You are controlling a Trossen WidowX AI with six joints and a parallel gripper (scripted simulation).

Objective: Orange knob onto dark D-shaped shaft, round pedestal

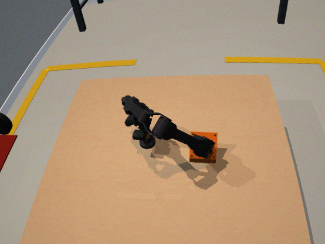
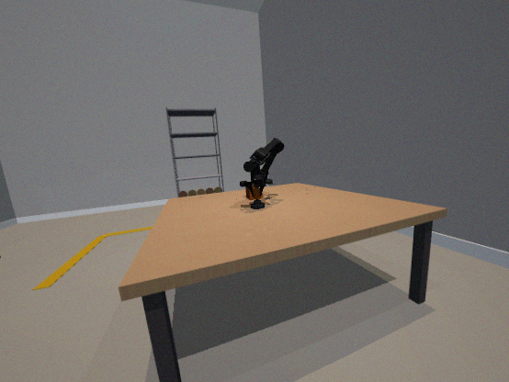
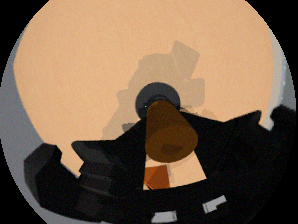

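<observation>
My gripper tip is now 30 mm above the pedestal. The rest, counted from my gripper tip: orange knob: 20 mm above.
</observation>
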